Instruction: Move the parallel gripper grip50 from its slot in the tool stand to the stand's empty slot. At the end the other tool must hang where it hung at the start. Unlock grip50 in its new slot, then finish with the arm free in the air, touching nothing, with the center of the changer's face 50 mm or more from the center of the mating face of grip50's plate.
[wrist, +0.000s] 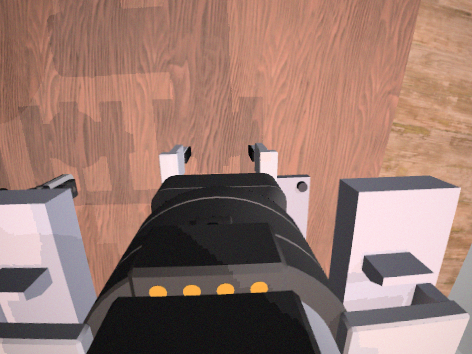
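Places are measured from the arm's base along level axes (x ahead, y left, z up), in metres.
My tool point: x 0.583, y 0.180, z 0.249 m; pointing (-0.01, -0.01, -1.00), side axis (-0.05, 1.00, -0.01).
Ahead of a thing's pixels: the offset from my tool point to its middle. "pt": to the spot under its first point.
The parallel gripper grip50 (219, 152) is on the arm's changer, its black body filling the lower middle of the wrist view. Its two light fingers with dark pads stand apart, open, with bare wood showing between them. The body is between two pale uprights of the tool stand (405, 215), one on each side. Whether it touches them, and how its plate sits in the slot, is hidden. Part of the other tool @[pt dz -0.165, dx +0.000, dy -0.126 m] (65, 186), a dark and grey linkage, shows at the left behind the left upright.
The right upright carries a small dark-topped ledge @[pt dz -0.024, dx -0.030, dy +0.046 m] (397, 265) and a lower front block @[pt dz -0.012, dx -0.021, dy +0.043 m] (407, 327). The left upright @[pt dz -0.030, dx -0.039, dy -0.051 m] (25, 220) has a similar ledge. A pale plate with a dark round peg @[pt dz -0.292, dx +0.038, dy +0.106 m] (301, 186) shows behind the gripper's right side. The wooden table's edge runs down the right.
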